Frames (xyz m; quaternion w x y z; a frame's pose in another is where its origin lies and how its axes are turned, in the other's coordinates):
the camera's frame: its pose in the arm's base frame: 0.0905 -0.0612 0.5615 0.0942 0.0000 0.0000 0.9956
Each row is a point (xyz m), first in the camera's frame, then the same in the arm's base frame.
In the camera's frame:
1: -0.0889 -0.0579 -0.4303
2: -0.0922 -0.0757 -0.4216
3: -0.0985 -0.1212 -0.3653
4: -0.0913 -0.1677 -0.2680
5: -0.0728 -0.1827 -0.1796
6: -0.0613 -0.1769 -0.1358
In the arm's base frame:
1: 0.1887 -0.0210 0.1312
2: 0.1953 -0.0041 0.1399
3: 0.2100 0.0394 0.1962
4: 0.2116 0.0864 0.2935
5: 0.1963 0.1046 0.3819
6: 0.1839 0.1011 0.4257

